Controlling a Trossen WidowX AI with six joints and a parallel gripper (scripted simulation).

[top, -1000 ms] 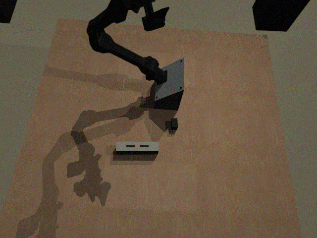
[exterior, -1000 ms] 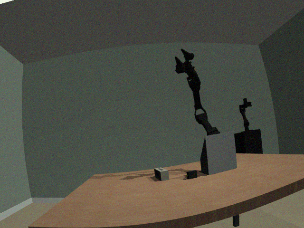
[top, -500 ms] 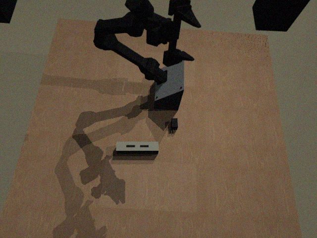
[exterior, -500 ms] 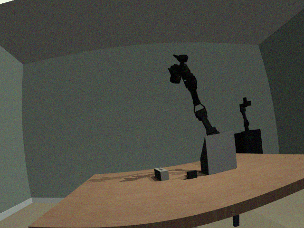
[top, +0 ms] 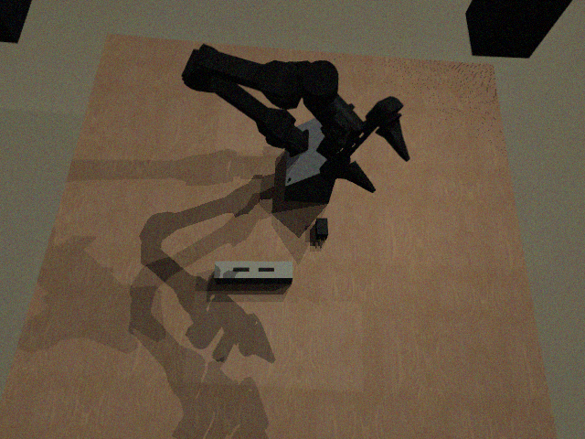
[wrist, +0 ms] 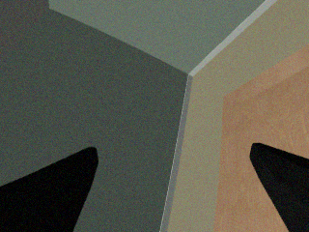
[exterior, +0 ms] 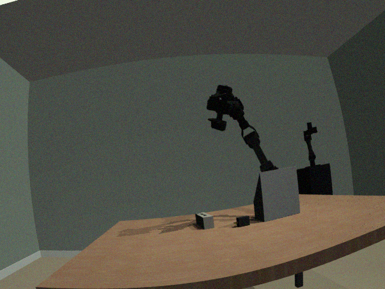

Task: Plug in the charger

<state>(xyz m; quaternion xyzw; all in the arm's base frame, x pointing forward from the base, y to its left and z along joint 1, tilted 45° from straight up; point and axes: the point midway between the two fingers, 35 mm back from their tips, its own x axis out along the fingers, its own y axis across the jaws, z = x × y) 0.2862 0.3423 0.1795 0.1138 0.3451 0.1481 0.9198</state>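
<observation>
The dark two-prong charger is 470 mm below my gripper tip, 80 mm behind it and 70 mm to the right of it.
</observation>
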